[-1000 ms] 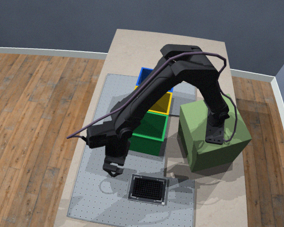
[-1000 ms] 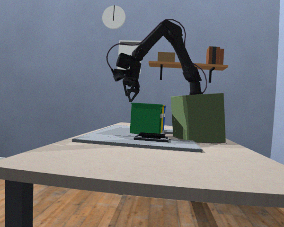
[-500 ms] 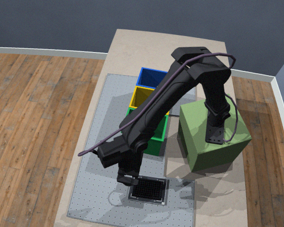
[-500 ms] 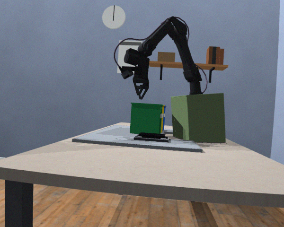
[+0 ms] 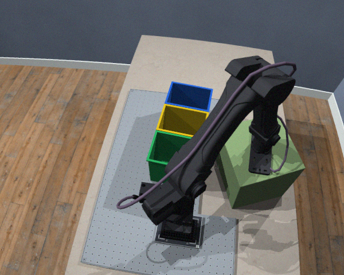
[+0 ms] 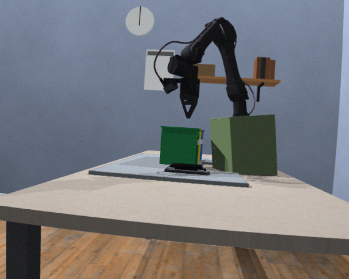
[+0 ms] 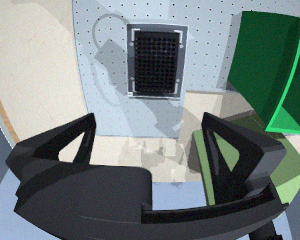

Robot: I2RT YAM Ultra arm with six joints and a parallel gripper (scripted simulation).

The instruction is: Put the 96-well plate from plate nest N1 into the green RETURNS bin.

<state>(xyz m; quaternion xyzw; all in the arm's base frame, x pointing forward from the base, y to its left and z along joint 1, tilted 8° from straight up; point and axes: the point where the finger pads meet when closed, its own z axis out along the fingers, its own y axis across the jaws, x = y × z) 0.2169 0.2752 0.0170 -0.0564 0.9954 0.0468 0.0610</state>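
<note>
Now: the black 96-well plate 1 cm behind my hand, 1 cm to the right of it and 21 cm below it. Round my hand: yellow bin: 7 cm ahead, 37 cm to the right, 14 cm below; then grey plate nest: 1 cm behind, 1 cm to the right, 22 cm below; then green bin: 7 cm ahead, 24 cm to the right, 14 cm below.
</note>
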